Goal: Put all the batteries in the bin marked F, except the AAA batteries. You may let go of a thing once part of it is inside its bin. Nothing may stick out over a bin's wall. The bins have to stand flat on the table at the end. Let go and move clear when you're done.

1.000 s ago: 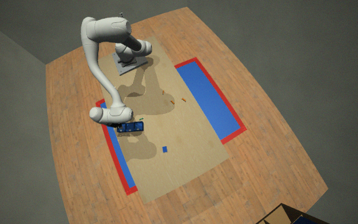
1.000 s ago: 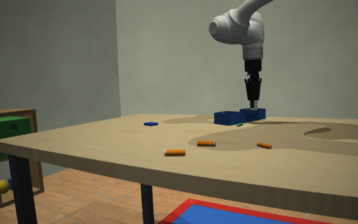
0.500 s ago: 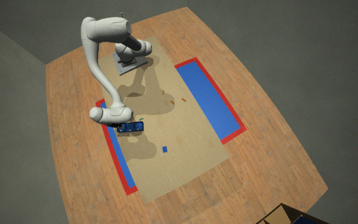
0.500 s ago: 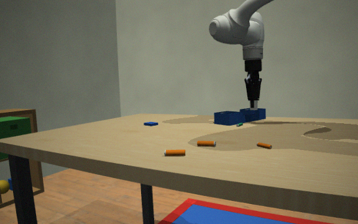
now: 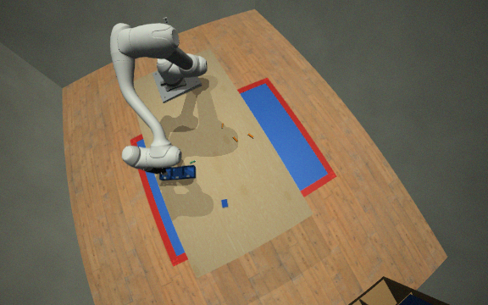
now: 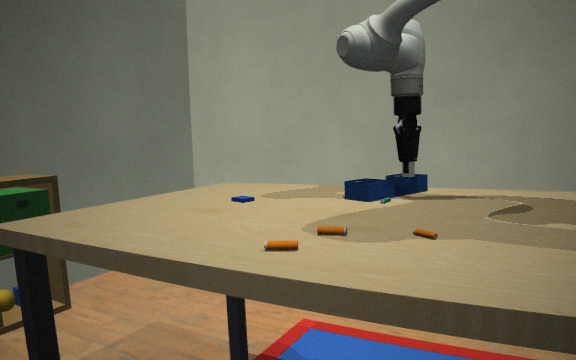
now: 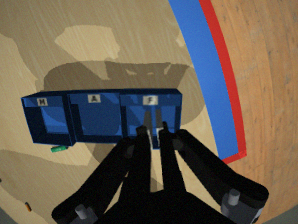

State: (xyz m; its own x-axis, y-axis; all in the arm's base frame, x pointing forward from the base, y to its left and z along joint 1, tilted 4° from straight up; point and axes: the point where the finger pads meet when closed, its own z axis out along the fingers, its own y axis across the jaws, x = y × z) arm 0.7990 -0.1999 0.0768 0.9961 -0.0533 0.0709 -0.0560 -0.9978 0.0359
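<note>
Now: the joined blue bins 90 mm to the left of my hand, 30 mm below it and 20 mm ahead of it. Round my hand: small green battery (210 mm to the left, 50 mm below, 30 mm behind); then small flat blue block (350 mm to the left, 320 mm ahead, 50 mm below).
</note>
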